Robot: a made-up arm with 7 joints.
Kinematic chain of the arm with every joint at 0, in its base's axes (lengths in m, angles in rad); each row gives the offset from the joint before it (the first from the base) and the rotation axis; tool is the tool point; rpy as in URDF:
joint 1: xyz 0 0 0.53 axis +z
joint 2: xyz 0 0 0 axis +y
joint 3: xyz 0 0 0.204 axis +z
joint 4: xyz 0.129 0 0 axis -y
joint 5: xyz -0.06 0 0.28 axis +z
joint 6: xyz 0 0 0 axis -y
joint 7: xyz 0.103 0 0 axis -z
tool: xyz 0 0 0 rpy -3.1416 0 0
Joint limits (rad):
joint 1: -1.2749..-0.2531
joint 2: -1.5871..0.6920
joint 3: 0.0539..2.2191
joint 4: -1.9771..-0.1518
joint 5: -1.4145..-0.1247
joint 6: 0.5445..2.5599
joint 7: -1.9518..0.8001
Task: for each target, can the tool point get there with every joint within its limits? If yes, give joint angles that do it. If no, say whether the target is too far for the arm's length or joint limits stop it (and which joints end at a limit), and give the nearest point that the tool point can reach.
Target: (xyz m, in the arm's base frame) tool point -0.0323 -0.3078 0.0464
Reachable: no: joint limits stop it (at a limit: joint 1, joint 2, joint 3, joint 4) | nearest point 0.0946 -0.3649 0.2934 | short by 0.283 m
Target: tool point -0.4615 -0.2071 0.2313
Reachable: no: joint limits stop it (at a limit: joint 1, joint 2, joint 3, joint 4, joint 6) | nearest point -0.5256 0.1592 0.4039 | short by 0.410 m
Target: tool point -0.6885 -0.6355 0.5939
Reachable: no: too far | nearest point -0.5454 0.0587 0.6593 | short by 0.712 m
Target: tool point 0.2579 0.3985 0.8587
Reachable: yes | joints -1.0430 -1.4101 0.9540 -1.6154 -0.4474 1.7581 -0.7673
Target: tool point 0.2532 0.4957 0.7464
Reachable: yes | joints -0.9744 -0.6496 1.7229 -1.4006 -0.8617 1.6682 -0.5046
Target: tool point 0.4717 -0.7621 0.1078
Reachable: no: too far | nearest point 0.2850 -0.4605 0.3723 | short by 0.442 m
